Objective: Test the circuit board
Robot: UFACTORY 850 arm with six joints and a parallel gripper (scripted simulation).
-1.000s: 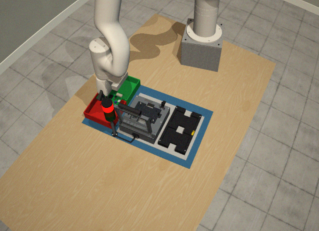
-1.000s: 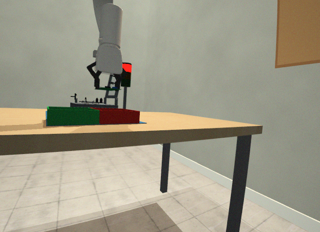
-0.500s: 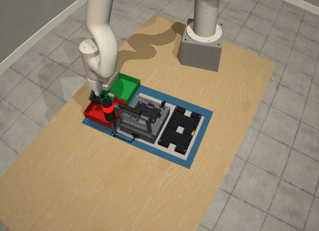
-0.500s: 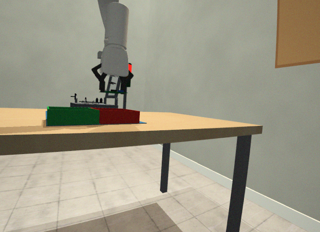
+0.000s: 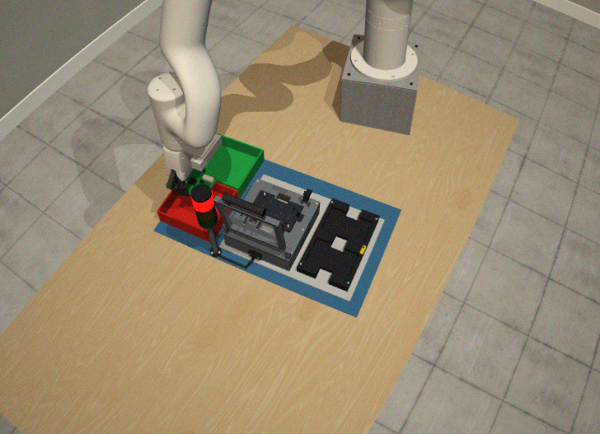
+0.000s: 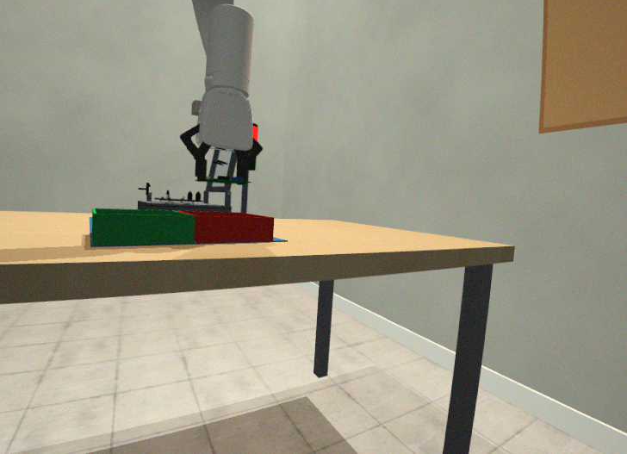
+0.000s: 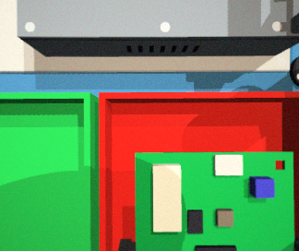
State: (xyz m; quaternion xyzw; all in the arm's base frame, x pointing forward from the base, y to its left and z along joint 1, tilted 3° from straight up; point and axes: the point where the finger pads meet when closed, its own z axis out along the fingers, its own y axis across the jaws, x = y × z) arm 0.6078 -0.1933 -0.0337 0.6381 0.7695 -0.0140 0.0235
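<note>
The red bin lies 110 mm below my hand, 10 mm to the left of it and 10 mm ahead of it. Round my hand: green circuit board (10 mm below); clear lid (220 mm to the left, 60 mm above, 40 mm ahead); green bin (140 mm behind, 110 mm below, 20 mm to the right).
</note>
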